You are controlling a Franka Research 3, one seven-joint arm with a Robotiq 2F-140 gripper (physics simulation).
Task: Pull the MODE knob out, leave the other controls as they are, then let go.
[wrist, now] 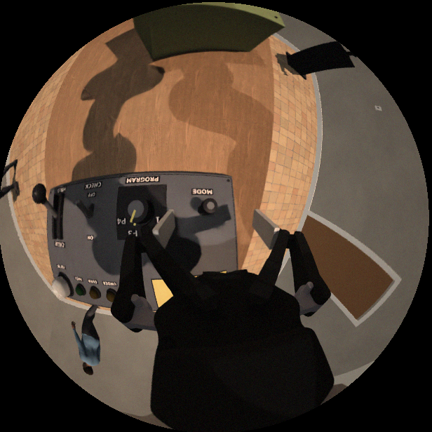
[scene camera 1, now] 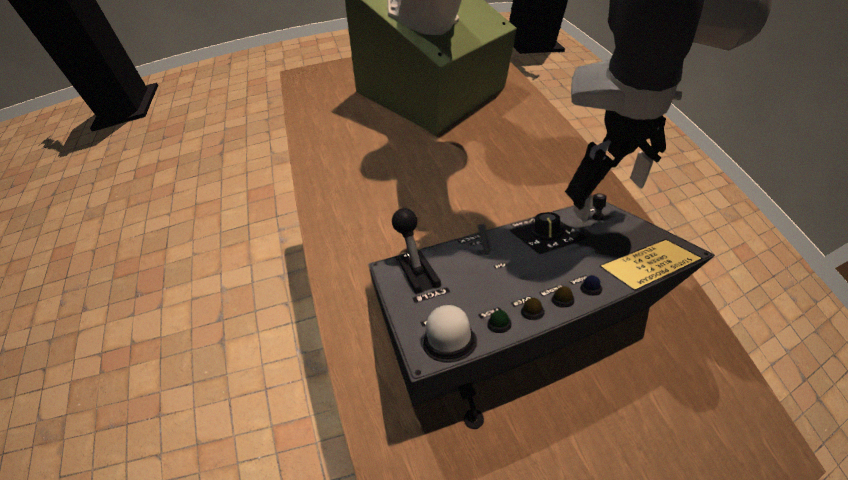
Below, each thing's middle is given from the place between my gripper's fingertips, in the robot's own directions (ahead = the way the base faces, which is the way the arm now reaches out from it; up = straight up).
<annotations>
I see the grey control panel [scene camera 1: 474, 313] 90 mm ahead of my hand, 180 mm to the right of it and 40 mm below it. The rest, counted from my hand: cycle lever [scene camera 1: 404, 221] (20 mm behind, 370 mm to the right, 20 mm below).
</annotations>
